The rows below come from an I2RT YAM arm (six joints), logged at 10 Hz.
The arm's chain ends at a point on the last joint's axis. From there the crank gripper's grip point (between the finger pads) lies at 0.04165 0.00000 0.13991 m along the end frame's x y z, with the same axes.
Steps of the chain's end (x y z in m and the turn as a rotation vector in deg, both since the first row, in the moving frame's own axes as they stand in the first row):
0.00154, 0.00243, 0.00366, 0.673, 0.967, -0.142
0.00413, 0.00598, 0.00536, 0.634, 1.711, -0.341
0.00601, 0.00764, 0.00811, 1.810, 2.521, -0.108
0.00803, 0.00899, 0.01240, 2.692, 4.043, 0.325
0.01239, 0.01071, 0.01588, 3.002, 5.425, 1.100
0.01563, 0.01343, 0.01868, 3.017, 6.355, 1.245
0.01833, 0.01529, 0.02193, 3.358, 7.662, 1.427
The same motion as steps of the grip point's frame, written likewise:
0.00389, 0.00068, 0.00293, 0.673, 0.967, -0.142
0.00828, 0.00418, 0.00404, 0.634, 1.711, -0.341
0.01212, 0.00317, 0.00607, 1.810, 2.521, -0.108
0.01781, 0.00276, 0.00897, 2.692, 4.043, 0.325
0.02549, 0.00442, 0.01115, 3.002, 5.425, 1.100
0.03092, 0.00727, 0.01304, 3.017, 6.355, 1.245
0.03669, 0.00855, 0.01492, 3.358, 7.662, 1.427

